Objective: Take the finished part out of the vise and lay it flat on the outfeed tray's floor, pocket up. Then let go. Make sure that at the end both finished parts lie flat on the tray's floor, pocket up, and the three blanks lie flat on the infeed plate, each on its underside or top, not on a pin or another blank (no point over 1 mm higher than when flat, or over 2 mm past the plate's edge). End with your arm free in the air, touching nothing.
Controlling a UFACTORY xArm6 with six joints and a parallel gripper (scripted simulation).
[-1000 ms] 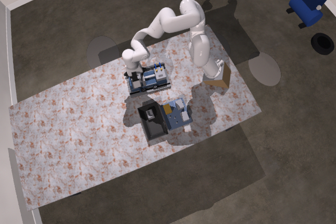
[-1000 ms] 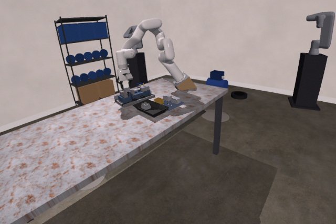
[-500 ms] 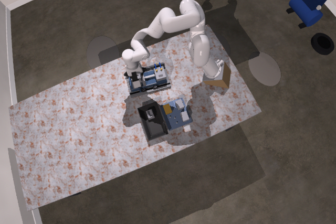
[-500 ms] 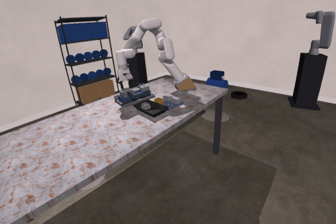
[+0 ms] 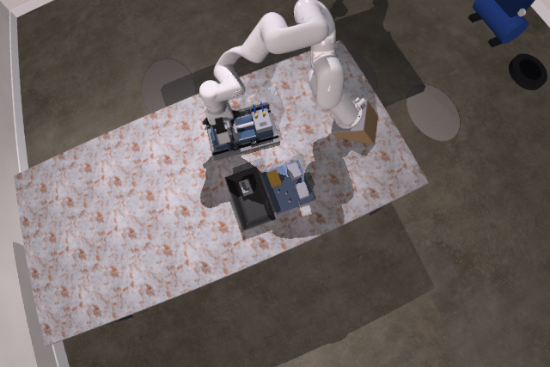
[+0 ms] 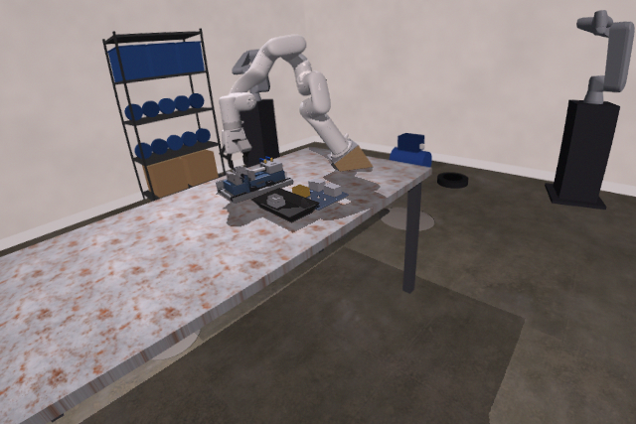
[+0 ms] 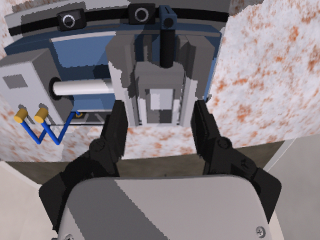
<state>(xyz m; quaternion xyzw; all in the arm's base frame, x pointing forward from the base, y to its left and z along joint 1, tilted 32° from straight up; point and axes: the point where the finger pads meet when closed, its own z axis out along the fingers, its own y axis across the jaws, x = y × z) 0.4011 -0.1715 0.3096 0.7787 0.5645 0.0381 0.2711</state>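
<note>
Now: hand 8 cm past the vise rod, 3 cm to the right of it and 6 cm above it. Round my hand: blue fixture plate (6 cm behind, 34 cm to the left, 13 cm below); then yellow block (3 cm behind, 29 cm to the left, 11 cm below).
</note>
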